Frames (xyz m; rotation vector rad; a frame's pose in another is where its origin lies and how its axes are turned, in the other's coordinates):
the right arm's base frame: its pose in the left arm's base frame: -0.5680 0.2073 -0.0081 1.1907 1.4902 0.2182
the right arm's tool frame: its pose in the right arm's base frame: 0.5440 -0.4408 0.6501 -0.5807 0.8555 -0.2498
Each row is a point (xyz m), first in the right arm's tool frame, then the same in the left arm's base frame.
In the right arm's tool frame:
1: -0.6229 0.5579 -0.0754
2: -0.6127 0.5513 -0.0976
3: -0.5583 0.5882 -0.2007
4: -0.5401 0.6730 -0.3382
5: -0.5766 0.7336 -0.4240
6: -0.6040 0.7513 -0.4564
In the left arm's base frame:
1: 0.1499 0.0648 -0.1008
2: 0.1266 0.0550 -0.1024
3: 0.0115 0.0563 -0.0610
4: -0.1081 0.0493 0.0488
5: -0.1521 0.0223 0.1473
6: -0.1597 0.0009 0.1873

